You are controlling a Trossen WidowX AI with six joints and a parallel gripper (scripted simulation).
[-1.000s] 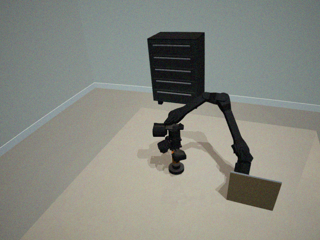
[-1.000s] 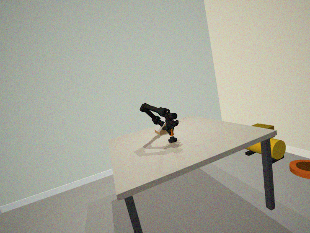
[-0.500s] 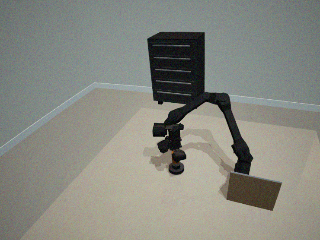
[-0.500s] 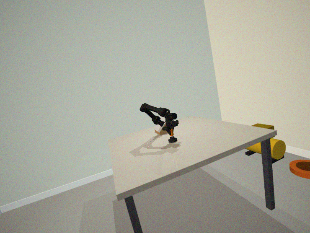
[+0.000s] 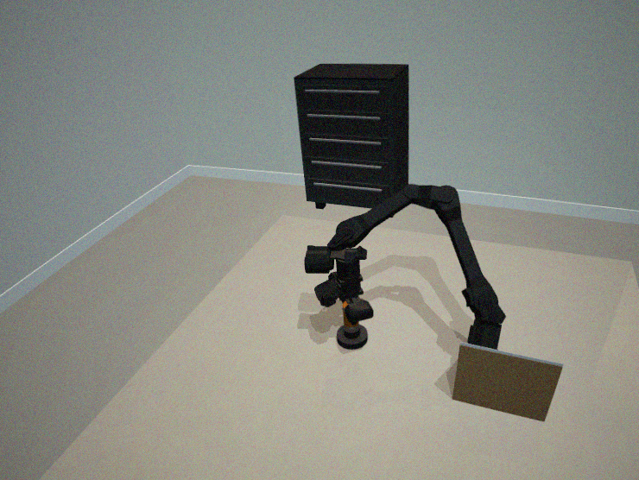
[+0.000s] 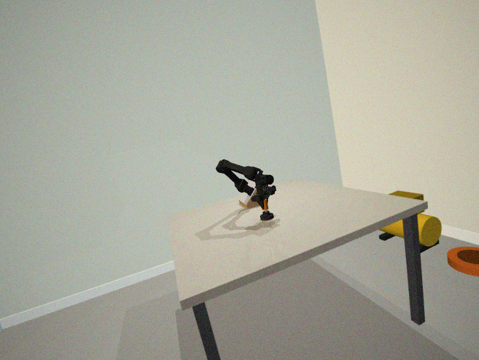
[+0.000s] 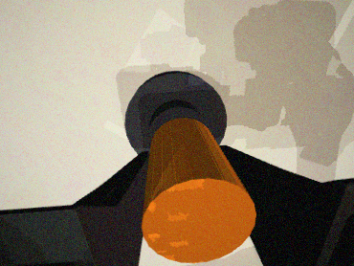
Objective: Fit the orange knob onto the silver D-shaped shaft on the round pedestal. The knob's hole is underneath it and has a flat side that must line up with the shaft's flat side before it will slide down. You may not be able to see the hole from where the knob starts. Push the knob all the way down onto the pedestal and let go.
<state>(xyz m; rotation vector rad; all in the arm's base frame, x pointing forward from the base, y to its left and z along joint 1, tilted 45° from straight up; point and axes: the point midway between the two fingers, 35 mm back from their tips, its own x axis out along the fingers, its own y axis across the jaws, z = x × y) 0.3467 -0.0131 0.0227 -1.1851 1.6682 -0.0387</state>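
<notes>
The dark round pedestal lies 4 cm below my gripper tip. From my gripper tip the other things lie so: orange knob 3 cm above.
</notes>
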